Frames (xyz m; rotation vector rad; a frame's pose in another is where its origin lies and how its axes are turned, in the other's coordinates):
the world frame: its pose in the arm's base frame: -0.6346 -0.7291 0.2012 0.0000 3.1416 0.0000
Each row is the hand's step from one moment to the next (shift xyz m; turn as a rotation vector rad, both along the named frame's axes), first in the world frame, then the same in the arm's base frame.
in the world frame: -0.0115 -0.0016 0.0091 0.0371 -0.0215 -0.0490
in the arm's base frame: 0.0115 -0.0016 -0.0091 -0.0371 -0.0215 0.0490
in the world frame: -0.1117 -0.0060 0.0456 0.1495 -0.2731 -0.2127
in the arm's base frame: 0.1117 -0.0060 -0.0456 -0.1495 -0.2731 0.2127
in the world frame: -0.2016 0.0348 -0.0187 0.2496 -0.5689 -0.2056
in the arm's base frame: 0.2016 0.0348 0.0187 -0.2496 -0.5689 0.2056
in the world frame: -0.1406 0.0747 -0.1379 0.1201 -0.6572 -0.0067
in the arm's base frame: 0.1406 0.0747 0.1379 -0.1201 -0.6572 0.0067
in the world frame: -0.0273 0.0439 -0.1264 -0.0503 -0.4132 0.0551
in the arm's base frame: 0.0273 0.0439 0.1264 0.0503 -0.4132 -0.0551
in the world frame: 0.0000 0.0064 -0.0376 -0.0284 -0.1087 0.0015
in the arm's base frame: 0.0000 0.0064 0.0376 0.0284 -0.1087 -0.0015
